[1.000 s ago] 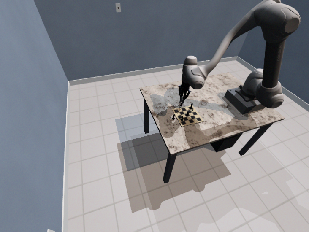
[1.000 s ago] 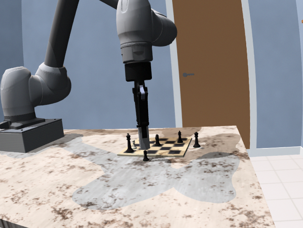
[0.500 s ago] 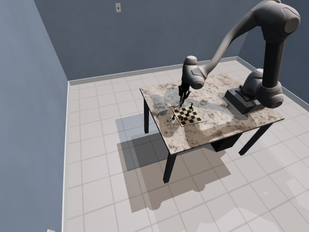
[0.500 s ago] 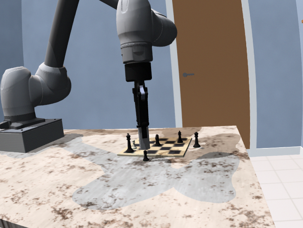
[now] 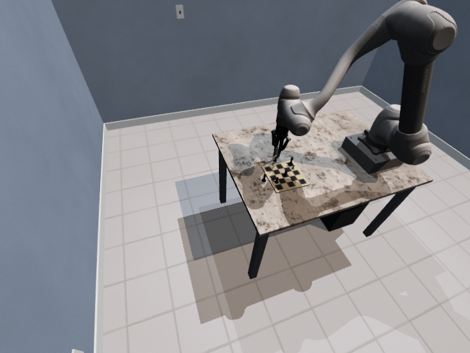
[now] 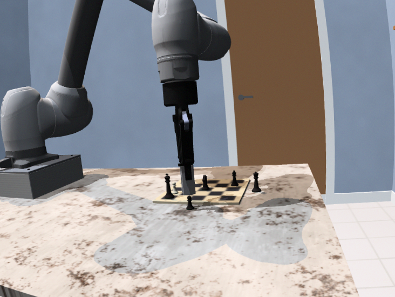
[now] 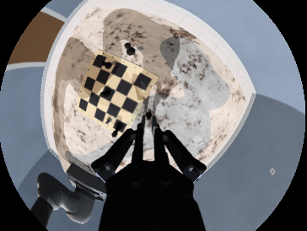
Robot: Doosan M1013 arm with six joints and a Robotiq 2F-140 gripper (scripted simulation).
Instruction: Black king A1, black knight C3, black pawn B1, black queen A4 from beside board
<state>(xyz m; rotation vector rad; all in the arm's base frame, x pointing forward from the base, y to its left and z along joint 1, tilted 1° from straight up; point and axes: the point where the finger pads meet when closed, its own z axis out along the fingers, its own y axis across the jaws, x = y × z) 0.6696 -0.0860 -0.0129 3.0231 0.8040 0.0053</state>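
Now: hand 60 mm above the black pawn. Round my hand: black king (80 mm behind, 60 mm to the left, 40 mm below); small chessboard (140 mm to the left, 70 mm below, 10 mm behind); white pawn (100 mm to the left, 80 mm behind, 50 mm below).
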